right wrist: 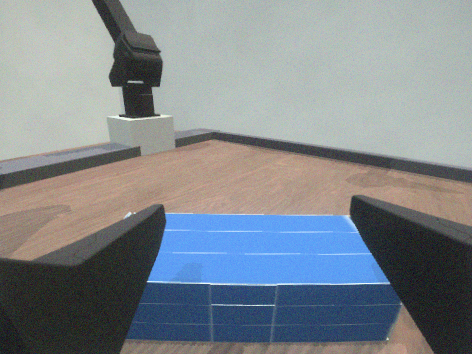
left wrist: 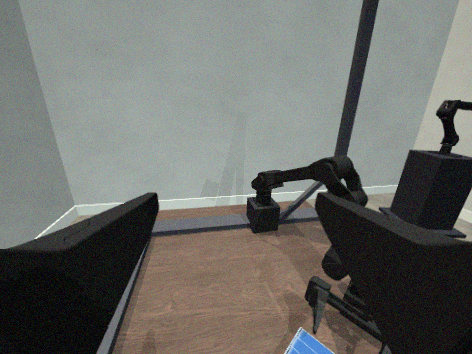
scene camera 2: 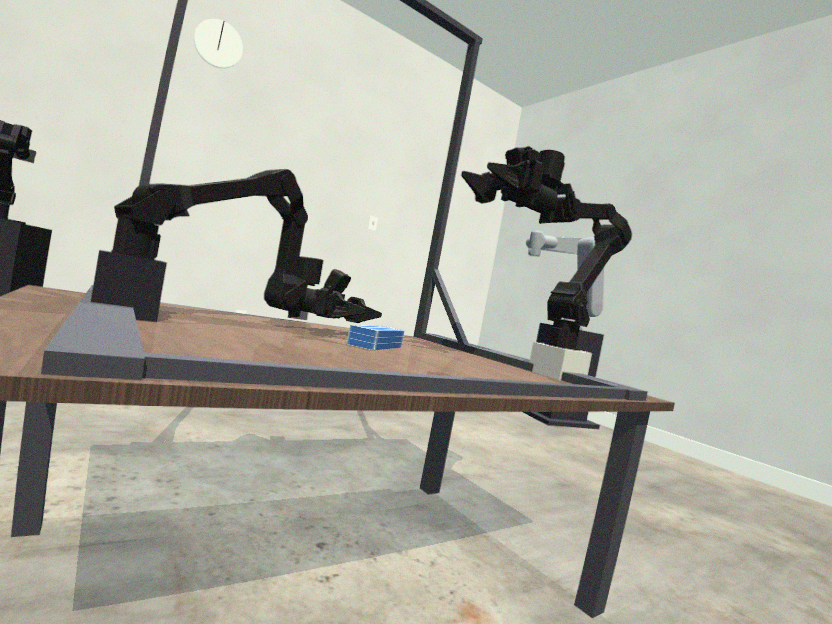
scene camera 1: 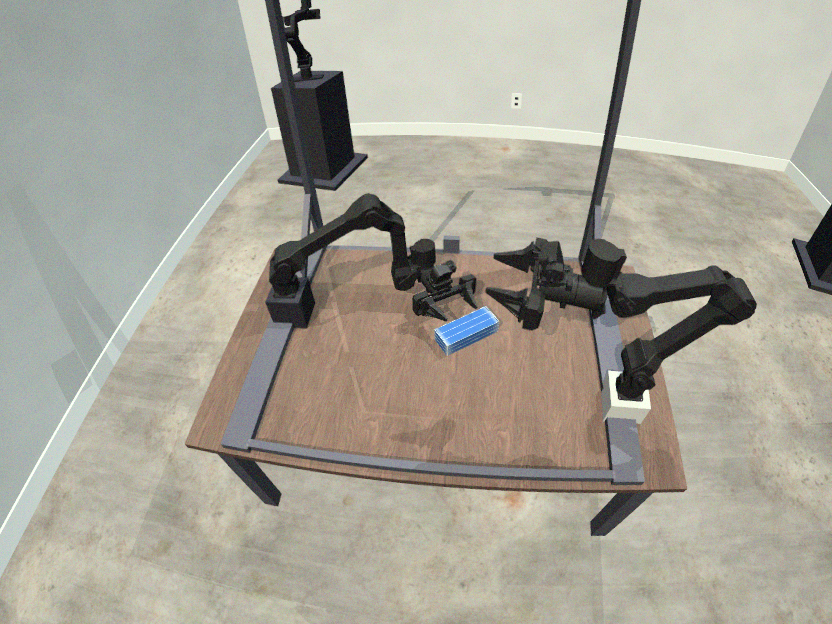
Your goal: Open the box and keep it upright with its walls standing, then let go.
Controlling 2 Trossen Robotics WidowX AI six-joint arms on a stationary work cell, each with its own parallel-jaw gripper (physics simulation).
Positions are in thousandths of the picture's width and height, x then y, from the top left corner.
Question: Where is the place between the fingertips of my left gripper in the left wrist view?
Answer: At 505, 564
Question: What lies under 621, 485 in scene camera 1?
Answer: My left gripper.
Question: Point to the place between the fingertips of my right gripper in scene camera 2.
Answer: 449, 502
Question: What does my left gripper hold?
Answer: Nothing.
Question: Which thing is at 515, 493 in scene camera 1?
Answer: My right gripper.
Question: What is my right gripper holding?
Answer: Nothing.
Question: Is my right gripper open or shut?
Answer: Open.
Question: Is my left gripper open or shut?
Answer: Open.
